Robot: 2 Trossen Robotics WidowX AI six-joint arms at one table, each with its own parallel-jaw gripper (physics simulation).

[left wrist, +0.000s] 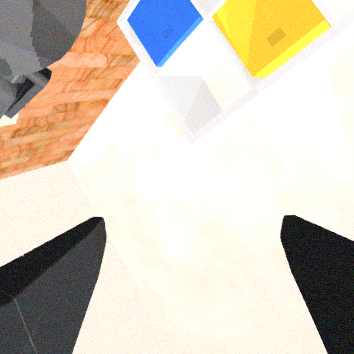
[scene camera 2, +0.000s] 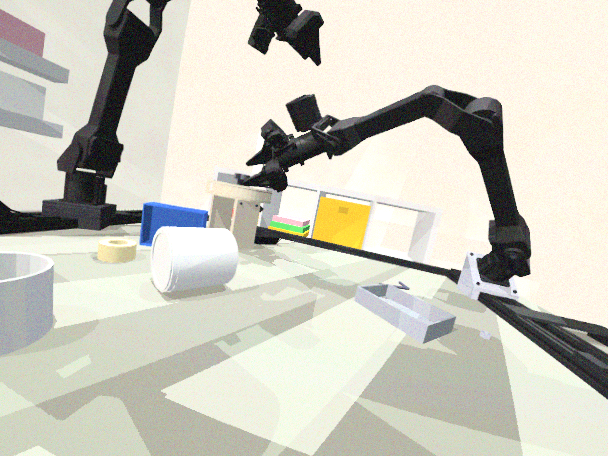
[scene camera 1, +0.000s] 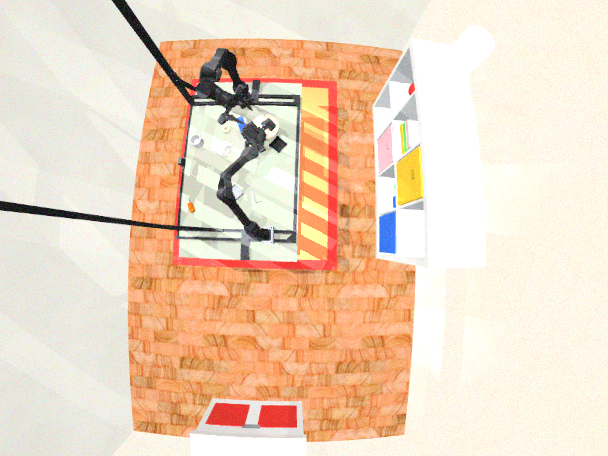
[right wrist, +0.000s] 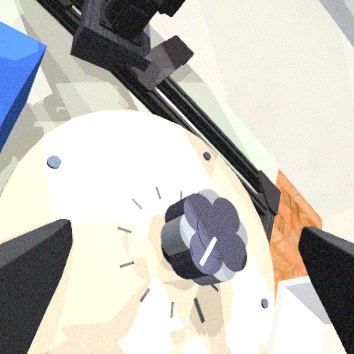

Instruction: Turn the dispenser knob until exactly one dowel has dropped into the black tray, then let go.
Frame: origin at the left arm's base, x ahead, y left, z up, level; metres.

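Where they show: left gripper, fingertip midpoint: (left wrist: 193, 227) (scene camera 2: 312, 61) (scene camera 1: 248, 117); right gripper, fingertip midpoint: (scene camera 2: 244, 173) (scene camera 1: 262, 125) (right wrist: 188, 234); left arm's base, link origin: (scene camera 2: 83, 202) (right wrist: 120, 22); right arm's base, link origin: (scene camera 2: 492, 272) (scene camera 1: 267, 235).
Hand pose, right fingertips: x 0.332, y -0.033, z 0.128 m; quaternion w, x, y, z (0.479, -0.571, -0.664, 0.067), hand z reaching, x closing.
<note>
Things, the pixels of their top centre, and the offset from my right fingertips. "*": a spot on its surface instead.
- cream round-topped dispenser, top centre: (right wrist: 178, 246) (scene camera 2: 240, 185) (scene camera 1: 265, 126) dx -0.003, dy +0.017, dz -0.028 m
- dark lobed knob, top centre: (right wrist: 217, 231) dx -0.003, dy +0.017, dz -0.001 m
- black tray, top centre: (scene camera 2: 262, 233) (scene camera 1: 278, 144) dx +0.082, dy +0.044, dz -0.151 m
- blue box, top centre: (scene camera 2: 177, 207) dx -0.132, dy -0.085, dz -0.095 m
- white cylinder, surface spot: (scene camera 2: 205, 257) * dx -0.079, dy -0.313, dz -0.122 m
- cream ring, top centre: (scene camera 2: 118, 242) dx -0.204, dy -0.179, dz -0.150 m
- grey open box, top centre: (scene camera 2: 404, 300) (scene camera 1: 231, 194) dx +0.201, dy -0.371, dz -0.150 m
- white round container, surface spot: (scene camera 2: 25, 310) * dx -0.204, dy -0.400, dz -0.145 m
- orange object, top centre: (scene camera 1: 189, 204) dx +0.102, dy -0.628, dz -0.145 m
The cream round-topped dispenser (scene camera 1: 273, 133) (scene camera 2: 219, 189) (right wrist: 100, 200) carries a dark lobed knob (right wrist: 220, 225) with a white pointer line, beside a ring of tick marks. My right gripper (scene camera 2: 245, 174) (right wrist: 188, 234) is open above the disc. In the right wrist view the knob shows between its fingers, nearer the right-hand one, with a gap on both sides. The black tray (scene camera 1: 277, 144) (scene camera 2: 267, 237) is beside the dispenser; no dowel can be made out in it. My left gripper (left wrist: 193, 227) is open and empty, high up, facing the shelf and pale floor.
A blue box (scene camera 2: 175, 222) (right wrist: 17, 75) stands beside the dispenser. A white cylinder (scene camera 2: 205, 257) lies on its side near a cream ring (scene camera 2: 116, 254). A grey open box (scene camera 2: 390, 312) and a white round container (scene camera 2: 25, 310) are farther forward. An orange object (scene camera 1: 191, 207) lies at the left.
</note>
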